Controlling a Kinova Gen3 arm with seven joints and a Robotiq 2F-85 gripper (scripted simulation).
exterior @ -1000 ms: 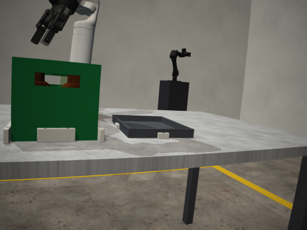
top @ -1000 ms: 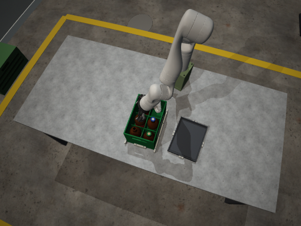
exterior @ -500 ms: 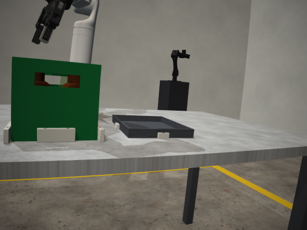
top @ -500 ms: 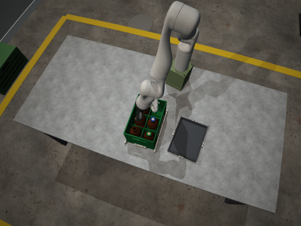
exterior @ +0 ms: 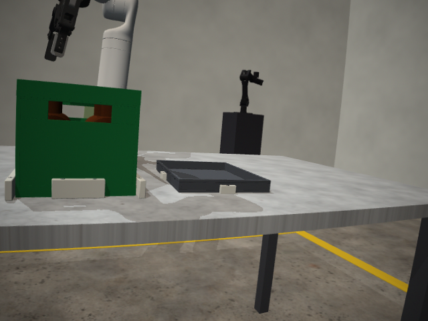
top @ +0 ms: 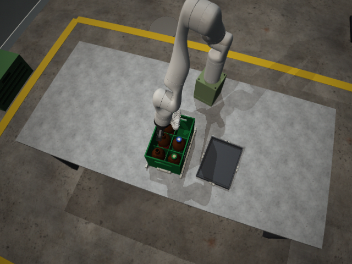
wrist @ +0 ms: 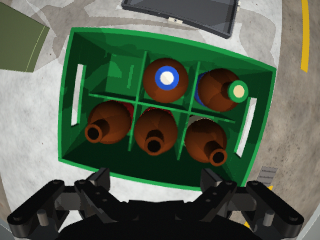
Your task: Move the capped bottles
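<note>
Now: the crate 150 mm below my hand and 50 mm to the left of it. Also, from my hand: tray: 330 mm to the left, 220 mm below.
</note>
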